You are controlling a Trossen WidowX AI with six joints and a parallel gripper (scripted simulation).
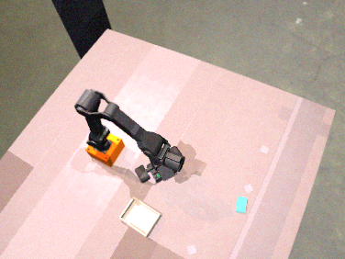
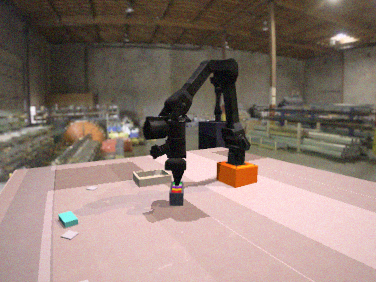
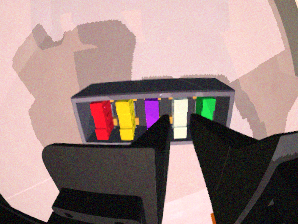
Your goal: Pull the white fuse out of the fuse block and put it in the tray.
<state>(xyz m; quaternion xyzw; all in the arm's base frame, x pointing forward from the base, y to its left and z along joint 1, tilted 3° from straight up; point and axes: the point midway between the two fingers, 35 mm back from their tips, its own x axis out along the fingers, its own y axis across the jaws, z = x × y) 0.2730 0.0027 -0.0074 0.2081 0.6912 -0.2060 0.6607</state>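
The purple fuse is 2 cm to the left of my gripper tip, 2 cm below it and 1 cm ahead of it. Round my gripper tip: white fuse (2 cm below); then green fuse (2 cm to the right, 2 cm below, 1 cm behind); then yellow fuse (3 cm to the left, 2 cm below, 2 cm ahead).
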